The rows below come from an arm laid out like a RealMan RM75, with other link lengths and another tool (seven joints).
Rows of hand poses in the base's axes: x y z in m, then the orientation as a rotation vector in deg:
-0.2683 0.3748 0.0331 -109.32 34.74 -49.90
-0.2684 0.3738 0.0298 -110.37 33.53 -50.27
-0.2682 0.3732 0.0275 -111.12 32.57 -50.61
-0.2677 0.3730 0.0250 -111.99 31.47 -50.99
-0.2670 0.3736 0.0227 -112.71 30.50 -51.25
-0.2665 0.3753 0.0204 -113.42 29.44 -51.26
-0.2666 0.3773 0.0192 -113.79 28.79 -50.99
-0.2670 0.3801 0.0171 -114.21 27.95 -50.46
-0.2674 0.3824 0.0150 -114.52 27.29 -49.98
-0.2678 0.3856 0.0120 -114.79 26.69 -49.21
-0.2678 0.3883 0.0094 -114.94 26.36 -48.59
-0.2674 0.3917 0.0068 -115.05 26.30 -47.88
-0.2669 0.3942 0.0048 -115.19 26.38 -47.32
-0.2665 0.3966 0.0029 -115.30 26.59 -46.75
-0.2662 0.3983 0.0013 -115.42 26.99 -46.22
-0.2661 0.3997 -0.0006 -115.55 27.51 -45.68
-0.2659 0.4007 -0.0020 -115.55 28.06 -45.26
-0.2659 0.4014 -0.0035 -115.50 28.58 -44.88
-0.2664 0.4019 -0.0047 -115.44 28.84 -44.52
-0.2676 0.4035 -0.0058 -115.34 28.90 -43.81
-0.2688 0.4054 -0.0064 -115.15 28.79 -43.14
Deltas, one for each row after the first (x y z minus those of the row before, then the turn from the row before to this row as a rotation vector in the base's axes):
-0.0001 -0.0010 -0.0033 -1.22 -0.26 0.65
0.0002 -0.0006 -0.0023 -0.92 -0.26 0.49
0.0005 -0.0002 -0.0025 -1.06 -0.29 0.56
0.0007 0.0006 -0.0023 -0.87 -0.23 0.52
0.0005 0.0017 -0.0023 -0.78 -0.12 0.70
-0.0001 0.0020 -0.0012 -0.32 0.06 0.55
-0.0004 0.0028 -0.0021 -0.29 0.16 0.80
-0.0004 0.0023 -0.0021 -0.19 0.16 0.66
-0.0004 0.0032 -0.0030 -0.04 0.34 0.75
0.0000 0.0027 -0.0026 0.05 0.30 0.50
0.0004 0.0034 -0.0026 0.16 0.45 0.35
0.0005 0.0025 -0.0020 0.09 0.42 0.18
0.0004 0.0024 -0.0019 0.14 0.47 0.10
0.0003 0.0017 -0.0016 0.14 0.52 -0.05
0.0001 0.0014 -0.0019 0.15 0.58 -0.14
0.0002 0.0010 -0.0014 0.23 0.47 -0.20
0.0000 0.0007 -0.0015 0.25 0.41 -0.20
-0.0005 0.0005 -0.0012 0.22 0.30 -0.02
-0.0012 0.0016 -0.0011 0.36 0.42 0.27
-0.0012 0.0019 -0.0006 0.40 0.29 0.38

